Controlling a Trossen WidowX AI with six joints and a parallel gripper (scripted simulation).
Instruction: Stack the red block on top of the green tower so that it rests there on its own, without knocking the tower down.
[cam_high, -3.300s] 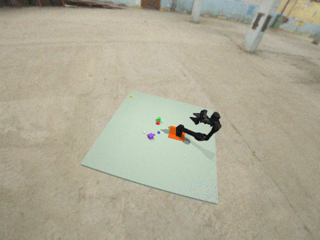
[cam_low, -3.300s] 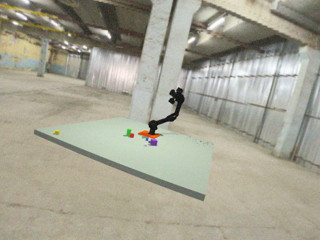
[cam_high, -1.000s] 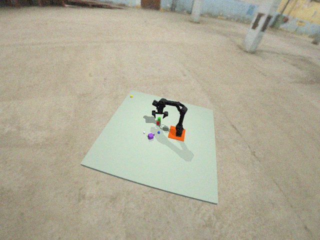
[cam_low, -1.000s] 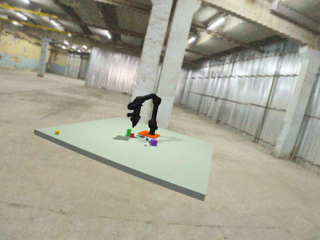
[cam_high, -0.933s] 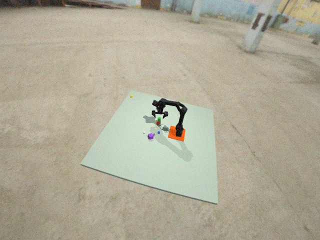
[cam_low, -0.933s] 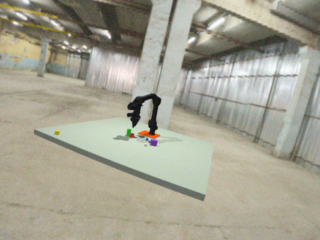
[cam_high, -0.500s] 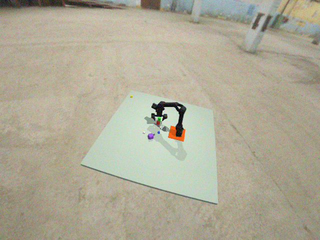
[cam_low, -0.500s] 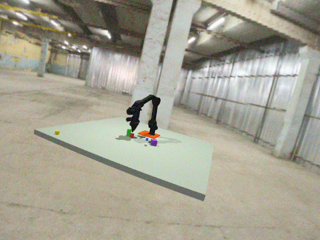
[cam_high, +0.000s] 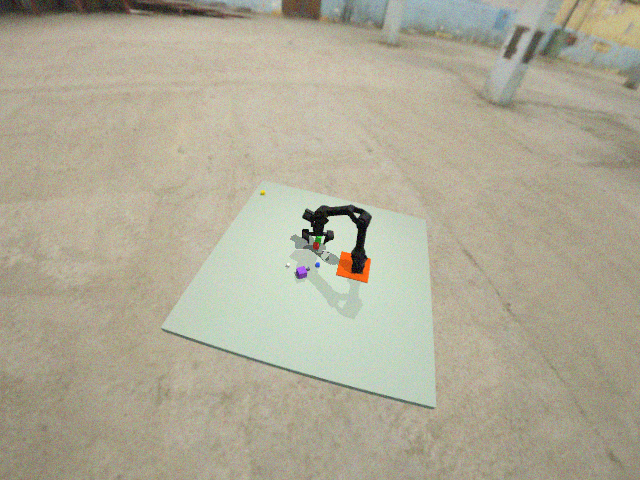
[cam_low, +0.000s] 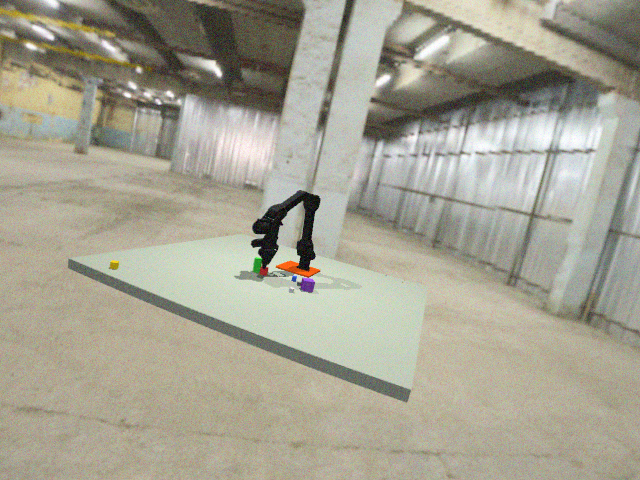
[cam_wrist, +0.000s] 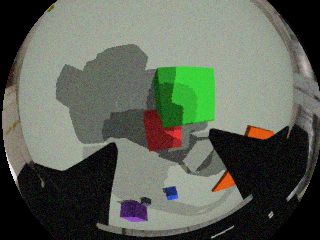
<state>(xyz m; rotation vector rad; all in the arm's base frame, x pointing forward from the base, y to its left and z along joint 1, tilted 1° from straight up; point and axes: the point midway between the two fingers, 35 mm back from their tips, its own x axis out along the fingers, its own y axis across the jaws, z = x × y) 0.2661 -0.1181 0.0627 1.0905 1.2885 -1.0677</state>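
Right now my gripper tip is 2 cm above the red block. From my gripper tip the other things lie so: small white cube 14 cm ahead, 18 cm to the left, 3 cm below; then purple cube 5 cm ahead, 22 cm to the left, 1 cm below; then small blue cube 3 cm behind, 14 cm to the left, 3 cm below.
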